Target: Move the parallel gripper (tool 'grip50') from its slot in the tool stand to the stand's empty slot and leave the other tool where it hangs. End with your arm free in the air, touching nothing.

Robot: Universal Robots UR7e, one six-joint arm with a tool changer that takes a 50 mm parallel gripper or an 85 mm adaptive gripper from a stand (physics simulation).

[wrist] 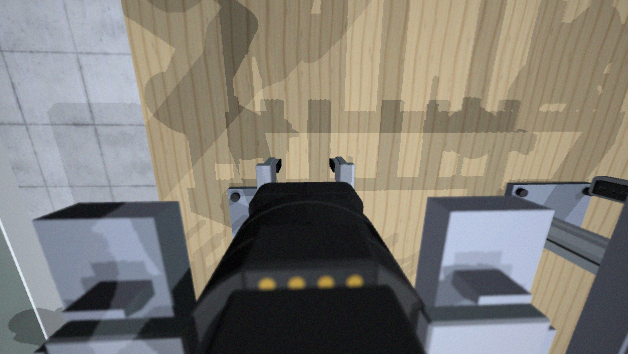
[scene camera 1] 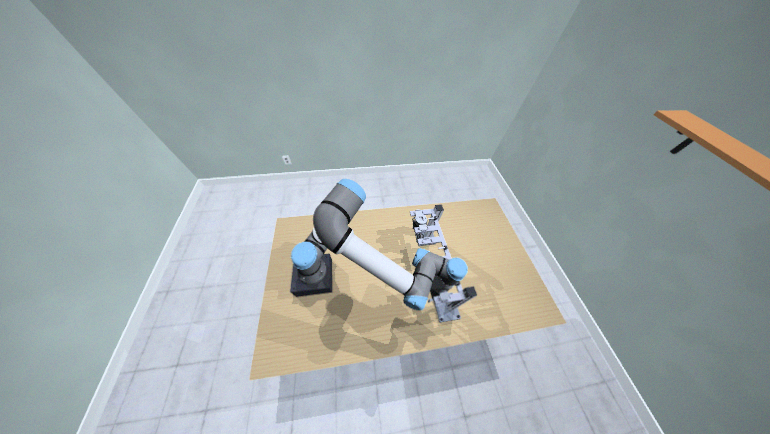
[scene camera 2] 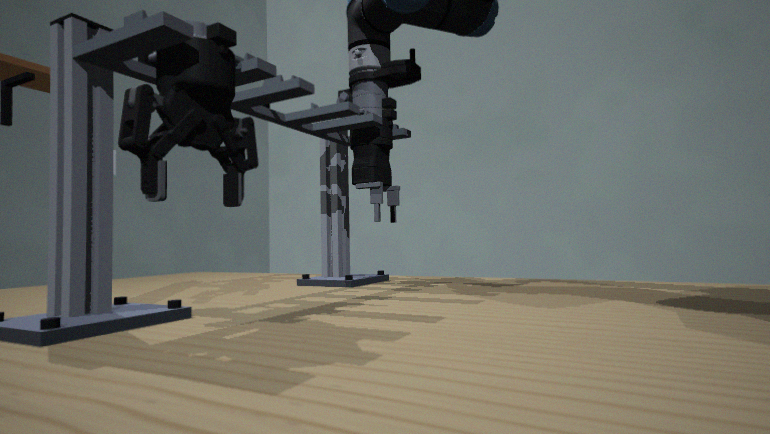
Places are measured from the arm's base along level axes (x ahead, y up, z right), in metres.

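Pixels of known places: arm's base, origin of the base link: [scene camera 1: 312, 270].
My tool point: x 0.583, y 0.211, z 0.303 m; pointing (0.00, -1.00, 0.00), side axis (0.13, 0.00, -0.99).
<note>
Ahead of a thing's pixels: the offset from my tool point to its top centre. "pt": to the spot under its first point. Level surfaces: height alone.
The parallel gripper [scene camera 2: 385, 212] [wrist: 305, 164] is on the end of my arm, pointing down, with its two fingers apart and nothing between them. Its body is between the two prongs of the stand's end slot, with the left prong @(pt dx -0.042, dy -0.024, dz +0.048 m) [wrist: 112, 250] and right prong @(pt dx -0.025, dy -0.024, dz -0.058 m) [wrist: 492, 250] beside it in the wrist view. It is level with the prongs in scene camera 2; I cannot tell whether it rests on them. The adaptive gripper [scene camera 2: 196, 102] hangs in the slot at the stand's other end. The middle slot, beside prong @(pt dx +0.022, dy -0.035, dz -0.248 m) [scene camera 2: 277, 90], holds no tool. The arm hides my gripper in scene camera 1.
The tool stand has a near post @(pt dx +0.148, dy -0.151, dz -0.406 m) [scene camera 2: 80, 172], a far post @(pt dx +0.097, dy -0.228, dz +0.043 m) [scene camera 2: 335, 242] and base plates [scene camera 1: 446, 312] [scene camera 2: 124, 320] bolted to the wooden table @(dy -0.306 m) [scene camera 1: 512, 253]. The arm's base [scene camera 1: 311, 288] stands at the table's left. An orange shelf [scene camera 1: 711, 140] is on the right wall.
</note>
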